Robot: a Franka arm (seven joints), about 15 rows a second.
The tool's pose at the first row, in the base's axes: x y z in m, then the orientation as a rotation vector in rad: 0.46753 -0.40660 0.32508 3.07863 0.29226 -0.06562
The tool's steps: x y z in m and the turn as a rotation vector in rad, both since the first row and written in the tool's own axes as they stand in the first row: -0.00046 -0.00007 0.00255 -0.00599 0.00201 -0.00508; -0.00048 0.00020 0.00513 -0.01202 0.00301 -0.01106; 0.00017 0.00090 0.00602 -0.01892 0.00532 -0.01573; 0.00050 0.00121 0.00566 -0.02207 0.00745 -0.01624; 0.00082 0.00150 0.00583 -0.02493 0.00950 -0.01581; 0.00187 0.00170 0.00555 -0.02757 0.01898 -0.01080; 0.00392 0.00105 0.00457 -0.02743 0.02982 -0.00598; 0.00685 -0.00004 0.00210 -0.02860 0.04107 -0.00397; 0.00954 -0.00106 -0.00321 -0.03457 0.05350 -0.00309; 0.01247 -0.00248 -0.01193 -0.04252 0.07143 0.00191; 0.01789 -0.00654 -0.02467 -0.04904 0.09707 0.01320
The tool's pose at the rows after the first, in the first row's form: 0.46697 -0.40675 0.32255 3.07229 0.29982 -0.06173; 0.46690 -0.40715 0.31999 3.06565 0.30868 -0.05943; 0.46764 -0.40777 0.31910 3.05845 0.31551 -0.05494; 0.46804 -0.40799 0.31946 3.05551 0.31618 -0.05120; 0.46840 -0.40822 0.31929 3.05297 0.31542 -0.04759; 0.46948 -0.40821 0.31953 3.05208 0.30802 -0.03251; 0.47140 -0.40714 0.32038 3.05397 0.30114 -0.01580; 0.47417 -0.40539 0.32266 3.05413 0.29848 0.00163; 0.47681 -0.40361 0.32779 3.04937 0.29730 0.02149; 0.47975 -0.40121 0.33629 3.04341 0.28994 0.05009; 0.48478 -0.39555 0.34857 3.03972 0.27338 0.09037
